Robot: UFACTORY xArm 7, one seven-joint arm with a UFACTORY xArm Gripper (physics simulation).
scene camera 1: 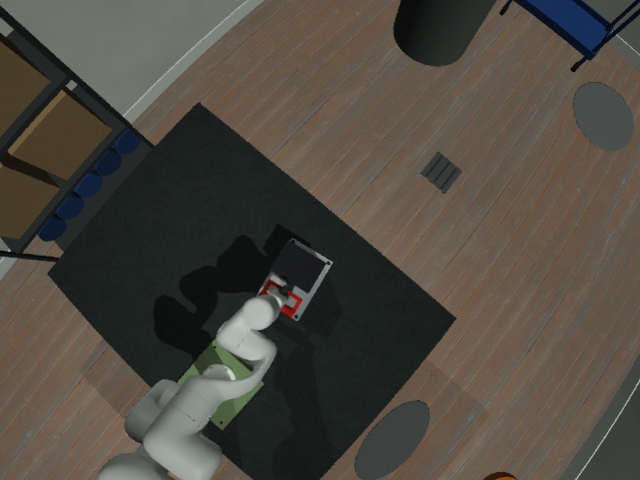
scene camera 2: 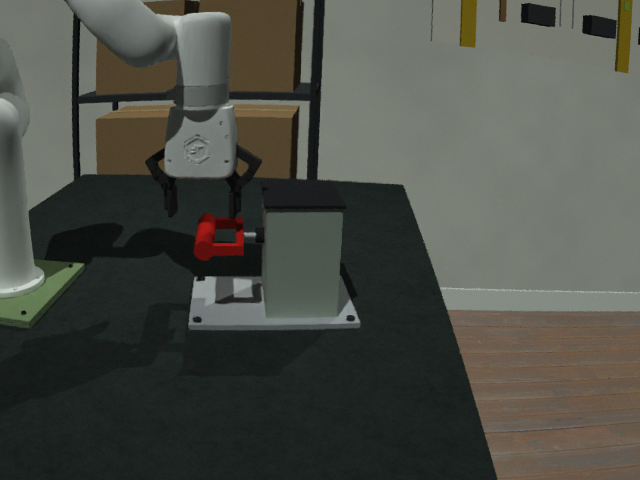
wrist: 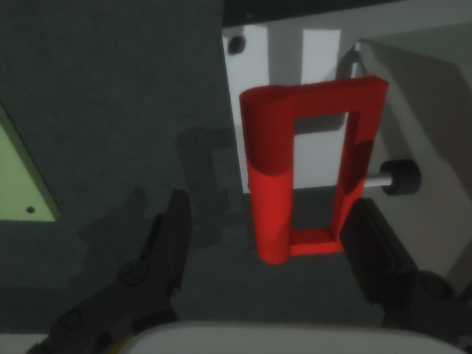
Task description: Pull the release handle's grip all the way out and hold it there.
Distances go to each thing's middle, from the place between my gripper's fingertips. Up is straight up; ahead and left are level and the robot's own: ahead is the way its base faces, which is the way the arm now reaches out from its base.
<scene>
Right now my hand is 100 mm short of the base plate (scene camera 2: 218,302), 10 mm to the left of it and 130 mm above it.
</scene>
